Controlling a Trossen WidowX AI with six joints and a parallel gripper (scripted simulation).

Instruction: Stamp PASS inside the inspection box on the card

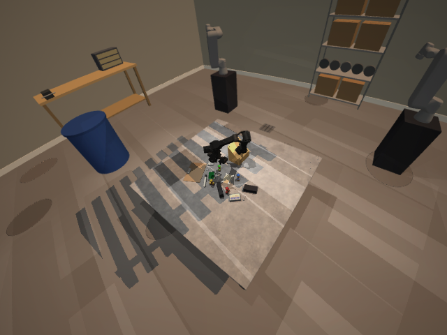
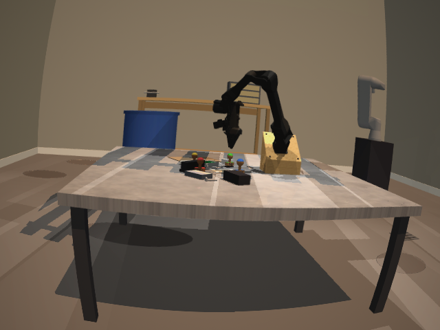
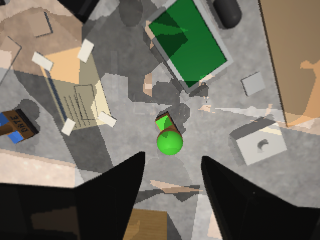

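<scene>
Now: gripper tip 70 mm above the green-knobbed PASS stamp. The rest, counted from my gripper tip: yellow-knobbed stamp (170 mm ahead, 50 mm to the left, 70 mm below); green ink pad (100 mm ahead, 20 mm to the right, 80 mm below); cream card (40 mm ahead, 130 mm to the left, 90 mm below).
</scene>
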